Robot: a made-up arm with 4 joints. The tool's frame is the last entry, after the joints.
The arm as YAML. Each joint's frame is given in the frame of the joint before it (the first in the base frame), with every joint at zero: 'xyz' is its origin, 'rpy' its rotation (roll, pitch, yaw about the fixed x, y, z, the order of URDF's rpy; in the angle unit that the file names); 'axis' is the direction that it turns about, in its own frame. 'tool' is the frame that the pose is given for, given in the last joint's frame.
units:
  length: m
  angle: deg
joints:
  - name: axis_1
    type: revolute
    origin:
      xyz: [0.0, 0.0, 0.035]
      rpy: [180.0, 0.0, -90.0]
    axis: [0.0, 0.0, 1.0]
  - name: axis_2
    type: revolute
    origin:
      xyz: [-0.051, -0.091, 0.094]
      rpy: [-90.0, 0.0, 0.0]
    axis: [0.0, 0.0, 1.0]
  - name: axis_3
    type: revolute
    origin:
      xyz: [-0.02, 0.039, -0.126]
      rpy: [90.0, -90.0, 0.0]
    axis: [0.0, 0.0, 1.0]
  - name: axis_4
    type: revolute
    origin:
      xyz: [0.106, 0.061, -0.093]
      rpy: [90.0, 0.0, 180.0]
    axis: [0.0, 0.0, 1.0]
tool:
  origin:
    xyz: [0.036, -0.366, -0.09]
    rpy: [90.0, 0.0, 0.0]
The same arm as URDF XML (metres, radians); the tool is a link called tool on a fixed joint. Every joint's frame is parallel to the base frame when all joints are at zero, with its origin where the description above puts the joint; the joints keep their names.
<robot name="arm">
  <link name="base"/>
  <link name="link1"/>
  <link name="link2"/>
  <link name="link3"/>
  <link name="link4"/>
  <link name="tool"/>
  <joint name="axis_1" type="continuous">
    <parent link="base"/>
    <child link="link1"/>
    <origin xyz="0 0 0.035" rpy="0 0 0"/>
    <axis xyz="0 0 -1"/>
  </joint>
  <joint name="axis_2" type="continuous">
    <parent link="link1"/>
    <child link="link2"/>
    <origin xyz="0.091 0.051 -0.094" rpy="0 0 0"/>
    <axis xyz="-1 0 0"/>
  </joint>
  <joint name="axis_3" type="continuous">
    <parent link="link2"/>
    <child link="link3"/>
    <origin xyz="0.126 0.02 0.039" rpy="0 0 0"/>
    <axis xyz="0 0 -1"/>
  </joint>
  <joint name="axis_4" type="continuous">
    <parent link="link3"/>
    <child link="link4"/>
    <origin xyz="-0.106 0.061 0.093" rpy="0 0 0"/>
    <axis xyz="0 1 0"/>
  </joint>
  <joint name="tool_joint" type="fixed">
    <parent link="link4"/>
    <child link="tool"/>
    <origin xyz="0.036 -0.09 0.366" rpy="0 0 0"/>
  </joint>
</robot>

